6 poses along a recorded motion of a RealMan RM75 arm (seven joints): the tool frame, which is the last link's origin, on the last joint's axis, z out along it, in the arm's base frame.
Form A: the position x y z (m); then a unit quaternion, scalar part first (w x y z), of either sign.
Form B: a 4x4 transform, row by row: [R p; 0 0 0 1], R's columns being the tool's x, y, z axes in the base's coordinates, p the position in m. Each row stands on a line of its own. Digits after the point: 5 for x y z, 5 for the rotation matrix.
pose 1, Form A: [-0.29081 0.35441 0.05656 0.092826 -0.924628 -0.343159 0.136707]
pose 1, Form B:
0.72711 0.60921 -0.31651 -0.29081
0.65997 -0.74725 0.07783 0.35441
-0.18910 -0.26548 -0.94539 0.05656
0 0 0 1

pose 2, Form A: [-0.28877 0.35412 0.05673 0.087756 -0.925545 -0.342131 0.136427]
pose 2, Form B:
0.72867 0.60937 -0.31259 -0.28877
0.65726 -0.75049 0.06909 0.35412
-0.19249 -0.25580 -0.94737 0.05673
0 0 0 1

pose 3, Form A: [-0.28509 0.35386 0.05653 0.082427 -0.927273 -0.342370 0.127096]
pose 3, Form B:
0.73326 0.61399 -0.29215 -0.28509
0.65589 -0.75198 0.06584 0.35386
-0.17926 -0.23989 -0.95410 0.05653
0 0 0 1

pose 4, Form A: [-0.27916 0.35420 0.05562 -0.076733 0.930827 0.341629 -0.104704]
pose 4, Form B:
0.74465 0.61993 -0.24735 -0.27916
0.65206 -0.75480 0.07131 0.35420
-0.14249 -0.21439 -0.96630 0.05562
0 0 0 1

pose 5, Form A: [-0.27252 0.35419 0.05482 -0.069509 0.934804 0.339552 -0.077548]
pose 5, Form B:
0.75738 0.62405 -0.19219 -0.27252
0.64561 -0.75975 0.07729 0.35419
-0.09778 -0.18262 -0.97831 0.05482
0 0 0 1

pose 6, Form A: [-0.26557 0.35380 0.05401 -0.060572 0.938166 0.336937 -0.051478]
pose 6, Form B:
0.76765 0.62597 -0.13741 -0.26557
0.63844 -0.76561 0.07896 0.35380
-0.05577 -0.14834 -0.98736 0.05401
0 0 0 1

